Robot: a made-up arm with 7 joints.
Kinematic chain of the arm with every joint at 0, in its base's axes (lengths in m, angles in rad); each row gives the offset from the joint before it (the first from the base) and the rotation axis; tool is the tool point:
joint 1: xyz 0 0 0.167 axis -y
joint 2: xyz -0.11 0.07 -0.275 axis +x
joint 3: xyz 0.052 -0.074 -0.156 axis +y
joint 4: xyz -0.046 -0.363 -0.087 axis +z
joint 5: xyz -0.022 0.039 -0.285 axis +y
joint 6: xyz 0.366 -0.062 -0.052 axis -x
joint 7: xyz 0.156 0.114 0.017 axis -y
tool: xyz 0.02 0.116 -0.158
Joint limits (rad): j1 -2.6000..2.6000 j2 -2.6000..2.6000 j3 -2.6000..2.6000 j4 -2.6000..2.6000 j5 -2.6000..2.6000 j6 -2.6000..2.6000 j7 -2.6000..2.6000
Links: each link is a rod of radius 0.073 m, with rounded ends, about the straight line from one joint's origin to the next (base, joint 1, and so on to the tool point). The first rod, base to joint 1, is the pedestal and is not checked.
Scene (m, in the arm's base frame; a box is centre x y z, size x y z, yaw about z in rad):
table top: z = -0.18
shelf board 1: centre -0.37 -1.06 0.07 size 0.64 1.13 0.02 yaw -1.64
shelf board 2: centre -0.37 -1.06 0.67 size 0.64 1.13 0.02 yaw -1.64
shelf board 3: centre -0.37 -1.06 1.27 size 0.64 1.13 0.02 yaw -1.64
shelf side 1: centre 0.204 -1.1 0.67 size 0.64 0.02 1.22 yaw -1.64
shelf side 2: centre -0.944 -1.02 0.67 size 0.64 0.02 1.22 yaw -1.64
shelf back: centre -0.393 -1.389 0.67 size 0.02 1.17 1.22 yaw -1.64
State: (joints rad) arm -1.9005 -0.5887 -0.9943 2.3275 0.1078 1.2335 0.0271
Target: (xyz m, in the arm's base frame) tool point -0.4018 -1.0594 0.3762
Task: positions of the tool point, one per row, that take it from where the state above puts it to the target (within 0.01 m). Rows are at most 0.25 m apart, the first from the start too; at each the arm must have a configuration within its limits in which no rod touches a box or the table.
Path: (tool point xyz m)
1: -0.8787 -0.5040 0.2245
2: -0.7002 -0.5429 0.3083
3: -0.5189 -0.5250 0.3571
4: -0.3598 -0.4546 0.3762
5: -0.3701 -0.6399 0.4085
6: -0.3706 -0.8075 0.4220
7: -0.3762 -0.9498 0.4111
8: -0.4018 -1.0594 0.3762

